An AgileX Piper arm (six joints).
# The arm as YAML. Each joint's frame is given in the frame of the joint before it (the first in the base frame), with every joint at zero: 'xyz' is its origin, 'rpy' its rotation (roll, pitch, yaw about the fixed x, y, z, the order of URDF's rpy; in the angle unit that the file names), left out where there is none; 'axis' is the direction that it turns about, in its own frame. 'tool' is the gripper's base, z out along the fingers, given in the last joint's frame.
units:
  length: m
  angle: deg
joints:
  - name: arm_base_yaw
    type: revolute
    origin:
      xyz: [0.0, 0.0, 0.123]
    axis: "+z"
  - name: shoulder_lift
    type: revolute
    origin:
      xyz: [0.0, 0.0, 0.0]
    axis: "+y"
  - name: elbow
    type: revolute
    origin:
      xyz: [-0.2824, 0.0, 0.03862]
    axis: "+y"
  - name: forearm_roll
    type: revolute
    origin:
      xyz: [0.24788, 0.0, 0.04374]
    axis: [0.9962, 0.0, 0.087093]
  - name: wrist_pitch
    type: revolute
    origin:
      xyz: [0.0, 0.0, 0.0]
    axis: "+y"
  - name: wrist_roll
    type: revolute
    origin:
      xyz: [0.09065, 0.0, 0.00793]
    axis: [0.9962, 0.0, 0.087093]
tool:
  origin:
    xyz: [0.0, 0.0, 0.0]
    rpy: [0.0, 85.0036, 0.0]
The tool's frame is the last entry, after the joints.
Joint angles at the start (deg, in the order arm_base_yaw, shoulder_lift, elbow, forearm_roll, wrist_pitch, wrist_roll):
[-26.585, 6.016, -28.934, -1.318, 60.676, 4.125]
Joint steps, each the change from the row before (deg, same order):
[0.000, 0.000, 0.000, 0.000, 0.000, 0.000]
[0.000, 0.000, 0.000, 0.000, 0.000, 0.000]
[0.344, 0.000, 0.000, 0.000, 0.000, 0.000]
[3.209, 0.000, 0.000, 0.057, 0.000, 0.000]
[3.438, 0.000, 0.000, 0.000, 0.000, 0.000]
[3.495, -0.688, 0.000, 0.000, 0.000, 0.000]
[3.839, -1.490, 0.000, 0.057, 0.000, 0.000]
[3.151, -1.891, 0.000, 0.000, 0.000, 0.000]
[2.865, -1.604, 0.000, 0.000, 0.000, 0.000]
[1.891, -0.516, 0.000, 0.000, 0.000, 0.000]
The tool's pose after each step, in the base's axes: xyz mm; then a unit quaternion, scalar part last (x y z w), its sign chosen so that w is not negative. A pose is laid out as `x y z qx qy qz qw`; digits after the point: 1 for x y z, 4 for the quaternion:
9.0 -6.6 278.6 0.2323 0.8465 -0.1046 0.4675
9.0 -6.6 278.6 0.2323 0.8465 -0.1046 0.4675
9.1 -6.5 278.6 0.2298 0.8472 -0.1032 0.4679
9.4 -5.9 278.6 0.2059 0.8533 -0.0895 0.4706
9.8 -5.3 278.6 0.1803 0.8591 -0.0754 0.4731
8.3 -4.2 278.7 0.1535 0.8613 -0.0614 0.4804
4.6 -2.7 278.9 0.1238 0.8596 -0.0456 0.4936
-0.3 -1.6 279.0 0.0994 0.8545 -0.0327 0.5089
-4.6 -1.2 278.9 0.0775 0.8495 -0.0201 0.5215
-5.9 -1.2 278.9 0.0633 0.8483 -0.0115 0.5256

